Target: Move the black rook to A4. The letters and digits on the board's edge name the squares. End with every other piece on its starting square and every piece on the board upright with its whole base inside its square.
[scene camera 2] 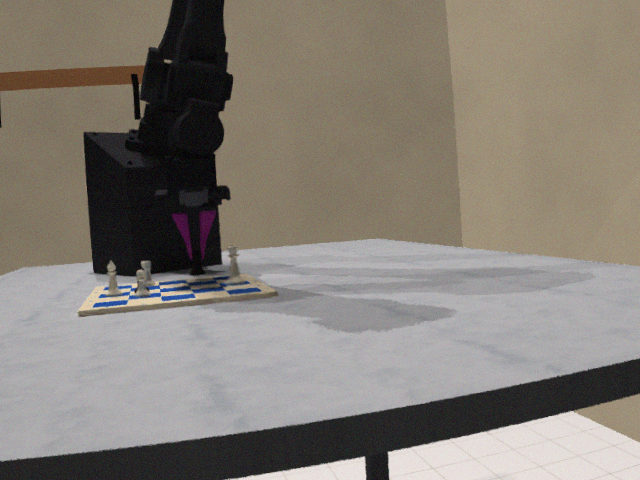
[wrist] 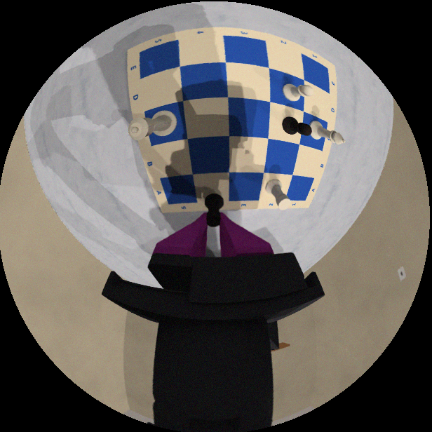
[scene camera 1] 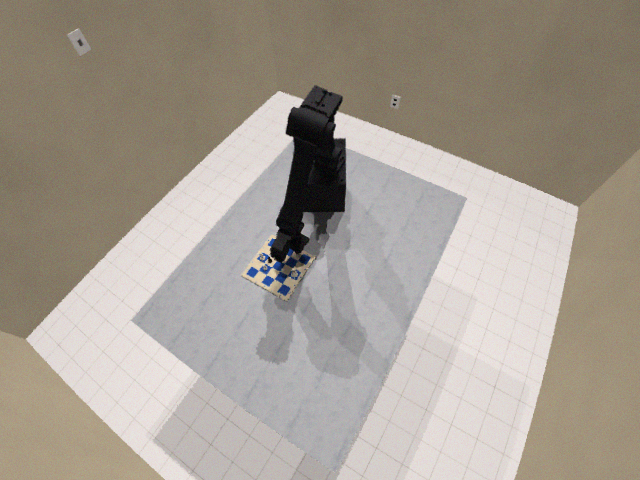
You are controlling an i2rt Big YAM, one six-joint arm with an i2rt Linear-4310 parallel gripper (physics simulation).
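Pixels of known places: gripper, between the fingertips: (scene camera 2: pixel 196 259) (scene camera 1: pixel 298 248); arm's base, origin of its link: (scene camera 2: pixel 157 147) (scene camera 1: pixel 327 159).
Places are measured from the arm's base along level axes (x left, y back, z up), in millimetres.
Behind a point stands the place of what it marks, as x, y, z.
Note:
My gripper (scene camera 2: pixel 195 256) @(69, -313, -200) (wrist: pixel 213 217) points down, shut on the black rook (scene camera 2: pixel 196 269) @(68, -325, -213) (wrist: pixel 214 202). The rook looks upright, its base over square A4 near the A edge of the board (scene camera 1: pixel 258 279) @(14, -503, -228) (scene camera 2: pixel 87 309) @(-47, -524, -228) (wrist: pixel 134 82). Whether the base touches the board cannot be told. A white rook (scene camera 2: pixel 146 268) @(0, -346, -204) (wrist: pixel 274 188) stands on A2, a white bishop (scene camera 2: pixel 112 281) @(-34, -426, -210) (wrist: pixel 316 130) on C1, a black pawn (wrist: pixel 290 125) on C2, a white pawn (scene camera 2: pixel 141 285) @(5, -453, -215) (wrist: pixel 293 91) on D2, and a tall white piece (scene camera 2: pixel 234 264) @(119, -408, -203) (wrist: pixel 165 123) on C5.
The board lies on a grey marbled table (scene camera 1: pixel 232 335) @(79, -729, -234) (scene camera 2: pixel 336 361) @(163, -802, -234). The black arm base block (scene camera 2: pixel 111 222) @(-85, -85, -139) stands behind the board in the second scene view. The arm casts shadows across the board and table. The white rook is the nearest piece along row A.

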